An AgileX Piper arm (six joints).
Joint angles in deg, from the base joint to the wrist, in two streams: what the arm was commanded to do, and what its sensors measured. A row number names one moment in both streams.
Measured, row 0: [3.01, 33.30, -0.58, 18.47, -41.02, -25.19]
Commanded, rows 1 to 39: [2.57, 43.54, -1.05, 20.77, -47.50, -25.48]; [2.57, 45.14, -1.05, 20.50, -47.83, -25.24]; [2.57, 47.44, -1.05, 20.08, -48.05, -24.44]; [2.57, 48.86, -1.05, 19.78, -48.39, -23.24]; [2.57, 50.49, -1.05, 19.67, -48.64, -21.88]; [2.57, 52.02, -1.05, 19.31, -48.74, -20.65]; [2.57, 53.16, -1.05, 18.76, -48.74, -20.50]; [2.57, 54.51, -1.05, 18.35, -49.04, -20.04]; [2.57, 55.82, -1.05, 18.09, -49.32, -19.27]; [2.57, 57.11, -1.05, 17.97, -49.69, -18.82]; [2.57, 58.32, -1.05, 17.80, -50.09, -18.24]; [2.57, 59.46, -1.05, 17.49, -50.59, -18.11]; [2.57, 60.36, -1.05, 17.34, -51.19, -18.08]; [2.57, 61.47, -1.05, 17.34, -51.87, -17.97]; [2.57, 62.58, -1.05, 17.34, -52.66, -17.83]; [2.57, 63.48, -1.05, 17.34, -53.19, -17.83]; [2.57, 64.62, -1.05, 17.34, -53.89, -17.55]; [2.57, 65.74, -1.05, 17.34, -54.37, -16.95]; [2.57, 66.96, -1.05, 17.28, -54.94, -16.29]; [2.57, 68.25, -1.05, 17.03, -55.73, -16.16]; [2.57, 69.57, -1.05, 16.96, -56.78, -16.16]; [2.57, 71.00, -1.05, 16.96, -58.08, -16.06]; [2.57, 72.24, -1.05, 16.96, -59.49, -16.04]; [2.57, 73.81, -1.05, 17.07, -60.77, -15.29]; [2.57, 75.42, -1.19, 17.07, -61.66, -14.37]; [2.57, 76.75, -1.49, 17.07, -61.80, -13.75]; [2.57, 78.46, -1.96, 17.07, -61.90, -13.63]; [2.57, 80.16, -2.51, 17.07, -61.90, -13.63]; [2.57, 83.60, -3.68, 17.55, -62.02, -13.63]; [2.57, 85.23, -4.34, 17.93, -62.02, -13.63]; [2.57, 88.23, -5.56, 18.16, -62.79, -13.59]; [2.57, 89.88, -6.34, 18.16, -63.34, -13.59]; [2.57, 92.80, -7.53, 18.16, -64.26, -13.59]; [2.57, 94.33, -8.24, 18.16, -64.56, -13.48]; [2.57, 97.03, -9.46, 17.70, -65.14, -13.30]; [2.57, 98.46, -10.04, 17.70, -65.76, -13.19]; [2.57, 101.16, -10.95, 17.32, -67.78, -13.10]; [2.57, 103.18, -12.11, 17.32, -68.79, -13.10]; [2.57, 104.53, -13.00, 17.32, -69.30, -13.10]
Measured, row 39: [2.68, 100.31, -10.70, 17.82, -65.93, -13.49]
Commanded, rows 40 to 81: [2.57, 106.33, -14.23, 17.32, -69.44, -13.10]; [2.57, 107.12, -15.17, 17.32, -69.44, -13.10]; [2.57, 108.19, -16.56, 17.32, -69.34, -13.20]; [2.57, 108.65, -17.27, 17.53, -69.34, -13.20]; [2.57, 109.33, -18.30, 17.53, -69.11, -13.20]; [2.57, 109.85, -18.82, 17.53, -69.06, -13.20]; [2.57, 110.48, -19.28, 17.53, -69.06, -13.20]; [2.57, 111.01, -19.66, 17.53, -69.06, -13.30]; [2.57, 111.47, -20.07, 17.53, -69.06, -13.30]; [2.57, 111.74, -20.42, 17.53, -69.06, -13.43]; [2.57, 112.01, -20.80, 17.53, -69.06, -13.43]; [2.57, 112.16, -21.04, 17.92, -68.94, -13.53]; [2.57, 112.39, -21.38, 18.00, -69.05, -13.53]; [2.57, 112.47, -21.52, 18.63, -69.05, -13.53]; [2.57, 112.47, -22.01, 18.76, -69.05, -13.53]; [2.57, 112.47, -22.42, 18.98, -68.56, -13.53]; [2.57, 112.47, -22.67, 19.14, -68.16, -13.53]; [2.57, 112.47, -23.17, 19.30, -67.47, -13.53]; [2.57, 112.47, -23.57, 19.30, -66.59, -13.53]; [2.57, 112.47, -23.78, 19.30, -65.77, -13.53]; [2.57, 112.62, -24.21, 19.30, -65.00, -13.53]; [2.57, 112.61, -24.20, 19.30, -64.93, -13.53]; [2.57, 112.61, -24.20, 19.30, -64.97, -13.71]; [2.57, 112.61, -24.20, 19.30, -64.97, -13.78]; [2.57, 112.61, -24.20, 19.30, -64.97, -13.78]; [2.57, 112.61, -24.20, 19.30, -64.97, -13.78]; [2.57, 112.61, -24.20, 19.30, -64.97, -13.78]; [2.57, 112.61, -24.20, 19.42, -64.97, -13.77]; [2.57, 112.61, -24.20, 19.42, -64.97, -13.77]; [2.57, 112.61, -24.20, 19.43, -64.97, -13.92]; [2.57, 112.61, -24.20, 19.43, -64.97, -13.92]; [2.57, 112.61, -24.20, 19.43, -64.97, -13.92]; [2.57, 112.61, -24.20, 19.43, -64.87, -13.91]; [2.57, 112.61, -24.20, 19.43, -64.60, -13.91]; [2.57, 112.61, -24.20, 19.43, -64.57, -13.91]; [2.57, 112.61, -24.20, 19.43, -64.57, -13.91]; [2.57, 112.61, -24.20, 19.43, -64.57, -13.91]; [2.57, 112.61, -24.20, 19.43, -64.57, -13.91]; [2.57, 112.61, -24.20, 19.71, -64.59, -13.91]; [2.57, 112.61, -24.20, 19.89, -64.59, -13.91]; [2.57, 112.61, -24.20, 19.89, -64.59, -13.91]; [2.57, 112.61, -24.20, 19.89, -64.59, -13.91]
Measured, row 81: [2.68, 112.38, -23.93, 19.41, -64.70, -13.62]
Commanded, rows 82 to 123: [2.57, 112.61, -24.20, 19.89, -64.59, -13.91]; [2.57, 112.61, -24.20, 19.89, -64.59, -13.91]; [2.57, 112.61, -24.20, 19.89, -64.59, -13.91]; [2.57, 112.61, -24.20, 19.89, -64.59, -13.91]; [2.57, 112.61, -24.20, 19.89, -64.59, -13.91]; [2.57, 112.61, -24.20, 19.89, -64.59, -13.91]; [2.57, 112.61, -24.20, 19.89, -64.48, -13.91]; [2.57, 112.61, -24.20, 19.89, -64.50, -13.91]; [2.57, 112.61, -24.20, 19.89, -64.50, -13.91]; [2.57, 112.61, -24.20, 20.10, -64.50, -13.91]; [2.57, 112.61, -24.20, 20.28, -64.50, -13.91]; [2.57, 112.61, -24.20, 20.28, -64.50, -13.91]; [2.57, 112.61, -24.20, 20.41, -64.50, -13.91]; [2.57, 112.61, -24.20, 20.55, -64.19, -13.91]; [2.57, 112.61, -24.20, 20.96, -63.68, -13.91]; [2.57, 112.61, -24.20, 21.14, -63.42, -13.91]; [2.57, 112.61, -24.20, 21.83, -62.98, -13.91]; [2.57, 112.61, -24.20, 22.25, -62.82, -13.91]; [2.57, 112.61, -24.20, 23.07, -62.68, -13.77]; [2.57, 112.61, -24.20, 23.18, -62.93, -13.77]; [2.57, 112.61, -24.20, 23.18, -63.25, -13.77]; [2.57, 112.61, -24.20, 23.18, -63.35, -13.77]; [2.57, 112.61, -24.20, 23.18, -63.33, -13.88]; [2.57, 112.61, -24.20, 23.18, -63.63, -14.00]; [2.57, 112.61, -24.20, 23.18, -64.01, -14.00]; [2.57, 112.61, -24.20, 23.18, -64.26, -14.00]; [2.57, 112.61, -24.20, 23.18, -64.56, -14.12]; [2.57, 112.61, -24.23, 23.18, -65.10, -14.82]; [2.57, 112.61, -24.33, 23.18, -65.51, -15.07]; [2.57, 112.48, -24.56, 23.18, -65.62, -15.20]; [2.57, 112.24, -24.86, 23.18, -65.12, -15.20]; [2.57, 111.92, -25.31, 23.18, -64.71, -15.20]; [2.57, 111.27, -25.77, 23.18, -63.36, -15.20]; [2.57, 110.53, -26.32, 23.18, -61.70, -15.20]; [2.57, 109.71, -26.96, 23.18, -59.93, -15.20]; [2.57, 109.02, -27.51, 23.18, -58.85, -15.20]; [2.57, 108.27, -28.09, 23.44, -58.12, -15.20]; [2.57, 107.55, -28.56, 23.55, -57.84, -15.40]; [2.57, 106.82, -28.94, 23.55, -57.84, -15.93]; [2.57, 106.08, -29.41, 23.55, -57.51, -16.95]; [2.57, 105.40, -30.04, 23.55, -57.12, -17.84]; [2.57, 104.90, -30.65, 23.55, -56.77, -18.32]
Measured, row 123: [2.68, 108.03, -28.17, 23.55, -53.98, -15.77]
